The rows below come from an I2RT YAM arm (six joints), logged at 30 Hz.
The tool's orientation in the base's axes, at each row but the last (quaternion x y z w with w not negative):
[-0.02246 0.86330 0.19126 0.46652]
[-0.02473 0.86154 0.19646 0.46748]
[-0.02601 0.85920 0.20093 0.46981]
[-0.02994 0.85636 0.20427 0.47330]
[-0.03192 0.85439 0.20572 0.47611]
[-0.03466 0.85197 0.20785 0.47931]
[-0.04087 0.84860 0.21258 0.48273]
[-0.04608 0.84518 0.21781 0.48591]
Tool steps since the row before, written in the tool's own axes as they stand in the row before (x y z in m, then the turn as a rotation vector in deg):
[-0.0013 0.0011 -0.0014 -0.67 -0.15 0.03]
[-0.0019 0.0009 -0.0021 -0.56 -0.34 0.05]
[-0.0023 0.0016 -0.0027 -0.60 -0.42 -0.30]
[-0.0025 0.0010 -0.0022 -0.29 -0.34 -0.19]
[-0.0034 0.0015 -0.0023 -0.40 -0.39 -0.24]
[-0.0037 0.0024 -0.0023 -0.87 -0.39 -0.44]
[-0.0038 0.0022 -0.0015 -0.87 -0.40 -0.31]
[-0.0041 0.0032 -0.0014 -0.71 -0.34 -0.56]
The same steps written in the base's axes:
[-0.0006 0.0003 0.0021 0.43 -0.22 0.48]
[-0.0008 -0.0002 0.0029 0.43 -0.37 0.33]
[-0.0012 0.0001 0.0037 0.19 -0.58 0.50]
[-0.0006 -0.0003 0.0034 0.09 -0.42 0.22]
[-0.0004 0.0000 0.0044 0.12 -0.50 0.32]
[-0.0005 0.0008 0.0049 0.22 -0.65 0.80]
[0.0002 0.0009 0.0046 0.32 -0.60 0.74]
[0.0001 0.0018 0.0051 0.02 -0.63 0.73]

